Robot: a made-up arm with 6 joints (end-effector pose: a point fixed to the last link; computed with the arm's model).
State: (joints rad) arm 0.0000 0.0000 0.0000 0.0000 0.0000 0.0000
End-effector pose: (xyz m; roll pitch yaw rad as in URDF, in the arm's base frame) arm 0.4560 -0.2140 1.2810 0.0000 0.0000 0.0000
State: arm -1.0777 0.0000 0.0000 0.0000 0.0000 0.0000
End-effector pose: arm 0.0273 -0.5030 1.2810 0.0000 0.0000 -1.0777
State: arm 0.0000 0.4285 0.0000 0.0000 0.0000 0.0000
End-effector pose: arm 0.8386 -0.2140 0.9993 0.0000 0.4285 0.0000
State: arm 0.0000 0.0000 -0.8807 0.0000 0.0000 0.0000
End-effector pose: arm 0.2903 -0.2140 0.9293 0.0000 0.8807 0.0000
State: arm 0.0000 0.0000 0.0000 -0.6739 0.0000 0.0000
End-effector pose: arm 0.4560 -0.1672 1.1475 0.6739 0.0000 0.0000
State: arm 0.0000 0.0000 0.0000 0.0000 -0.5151 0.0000
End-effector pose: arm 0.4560 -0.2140 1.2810 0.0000 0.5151 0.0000
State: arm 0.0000 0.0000 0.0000 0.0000 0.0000 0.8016
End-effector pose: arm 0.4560 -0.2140 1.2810 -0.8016 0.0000 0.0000
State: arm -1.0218 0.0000 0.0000 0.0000 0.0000 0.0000
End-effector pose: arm 0.0554 -0.5007 1.2810 0.0000 0.0000 -1.0218
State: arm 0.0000 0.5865 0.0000 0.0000 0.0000 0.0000
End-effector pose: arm 0.9443 -0.2140 0.8582 0.0000 0.5865 0.0000
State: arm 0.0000 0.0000 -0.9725 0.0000 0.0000 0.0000
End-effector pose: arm 0.2568 -0.2140 0.9042 0.0000 0.9725 0.0000
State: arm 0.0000 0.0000 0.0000 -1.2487 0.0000 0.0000
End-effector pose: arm 0.4560 -0.0677 1.0780 1.2487 0.0000 0.0000
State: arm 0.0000 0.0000 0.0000 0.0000 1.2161 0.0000
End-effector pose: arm 0.4560 -0.2140 1.2810 0.0000 -1.2161 0.0000
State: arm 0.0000 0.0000 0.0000 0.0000 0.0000 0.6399
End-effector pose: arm 0.4560 -0.2140 1.2810 -0.6399 0.0000 0.0000
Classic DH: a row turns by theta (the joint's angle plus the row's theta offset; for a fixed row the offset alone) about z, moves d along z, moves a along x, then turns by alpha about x. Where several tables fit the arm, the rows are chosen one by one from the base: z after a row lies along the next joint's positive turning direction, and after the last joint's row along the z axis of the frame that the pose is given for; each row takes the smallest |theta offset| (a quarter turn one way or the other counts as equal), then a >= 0, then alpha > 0; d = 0 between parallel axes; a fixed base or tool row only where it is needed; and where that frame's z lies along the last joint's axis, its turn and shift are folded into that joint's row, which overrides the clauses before.
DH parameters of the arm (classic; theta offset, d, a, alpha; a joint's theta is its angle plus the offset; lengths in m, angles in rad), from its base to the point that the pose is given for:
joint 1: 0 0.261 0 -1.5708
joint 2: -1.5708 0 1.02 3.1416
joint 3: 0 0 0 -1.5708
joint 4: 0 -0.456 0 1.5708
joint 5: 0 0.214 0 -1.5708
joint 6: 1.5708 0 0 1.5708
tool (fixed): -1.5708 0 0 0

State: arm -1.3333 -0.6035 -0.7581 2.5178 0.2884 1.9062
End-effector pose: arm 0.1432 0.1469 1.1541 1.9077 0.3852 -1.1531
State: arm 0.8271 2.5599 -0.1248 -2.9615 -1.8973 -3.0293
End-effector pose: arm -0.0640 0.2414 -0.7580 0.1131 0.7681 1.0652
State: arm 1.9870 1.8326 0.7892 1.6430 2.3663 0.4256
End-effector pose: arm -0.5798 1.2735 -0.2896 -1.0978 -0.6332 -2.2018
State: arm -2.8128 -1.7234 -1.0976 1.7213 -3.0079 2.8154
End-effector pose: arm 0.7320 0.2158 0.5445 2.1398 0.5996 0.4891
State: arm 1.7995 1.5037 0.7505 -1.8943 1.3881 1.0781
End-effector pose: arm -0.3409 1.1646 -0.1305 -0.2464 0.3600 0.1417
